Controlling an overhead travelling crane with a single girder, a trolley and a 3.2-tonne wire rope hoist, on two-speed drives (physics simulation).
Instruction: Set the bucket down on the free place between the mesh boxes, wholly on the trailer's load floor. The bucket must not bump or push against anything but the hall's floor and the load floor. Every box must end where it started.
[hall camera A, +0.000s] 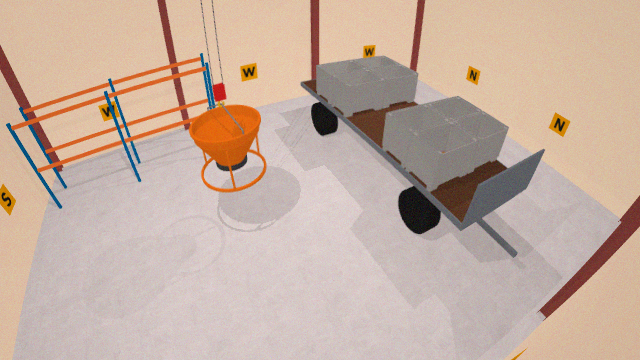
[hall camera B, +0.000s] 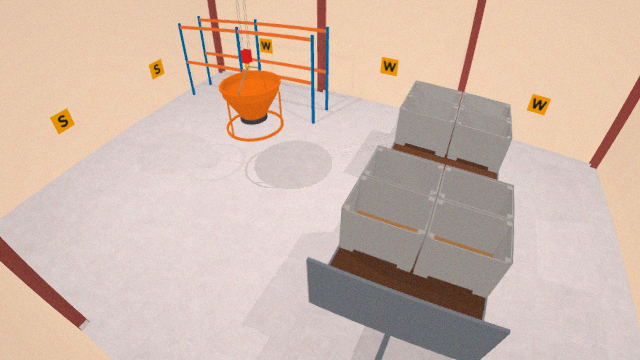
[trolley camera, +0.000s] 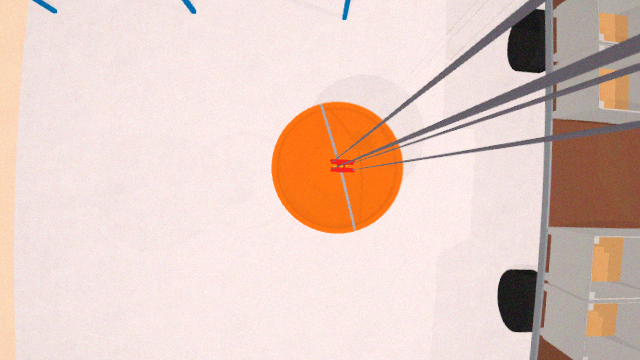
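Note:
The orange bucket (hall camera A: 225, 145) (hall camera B: 250, 102) (trolley camera: 310, 190) hangs upright above the hall floor, its shadow apart from its ring foot. My gripper, the hook under the red block (hall camera A: 220, 104) (hall camera B: 247, 66) (trolley camera: 342, 165), holds the bucket's bail. The hook is tiny in the hall views and hidden under the block in the trolley view. The trailer's brown load floor (hall camera A: 370, 125) (hall camera B: 425, 156) (trolley camera: 595, 172) shows between two groups of grey mesh boxes, a near group (hall camera A: 415, 145) (hall camera B: 380, 230) (trolley camera: 570, 255) and a far group (hall camera A: 345, 90) (hall camera B: 425, 122) (trolley camera: 575, 100). The bucket is beside the trailer, apart from it.
A blue and orange rack (hall camera A: 123, 136) (hall camera B: 313, 80) stands behind the bucket by the W wall; its blue feet show at the trolley view's top. The trailer has a grey end board (hall camera A: 505, 185) (hall camera B: 400, 310) and black wheels (hall camera A: 419, 210) (trolley camera: 520, 300).

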